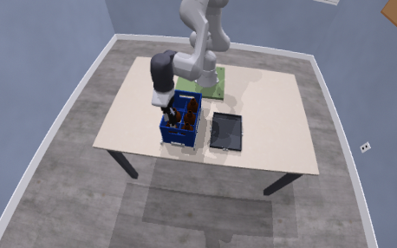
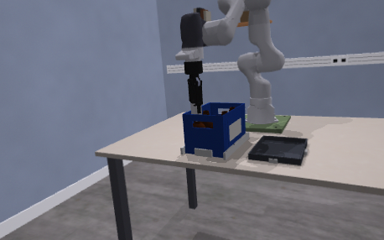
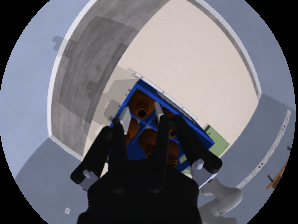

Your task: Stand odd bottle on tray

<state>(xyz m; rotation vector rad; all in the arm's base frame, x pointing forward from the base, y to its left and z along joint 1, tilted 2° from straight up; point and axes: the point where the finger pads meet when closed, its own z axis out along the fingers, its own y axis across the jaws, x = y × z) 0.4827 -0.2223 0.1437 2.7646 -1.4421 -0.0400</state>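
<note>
Now: the blue crate 8 cm behind my hand, 6 cm to the left of it and 9 cm below it. The rest, counted from my hand: dark tray 4 cm behind, 34 cm to the left, 16 cm below; then bottle 16 cm behind, 12 cm to the left, 9 cm below.
</note>
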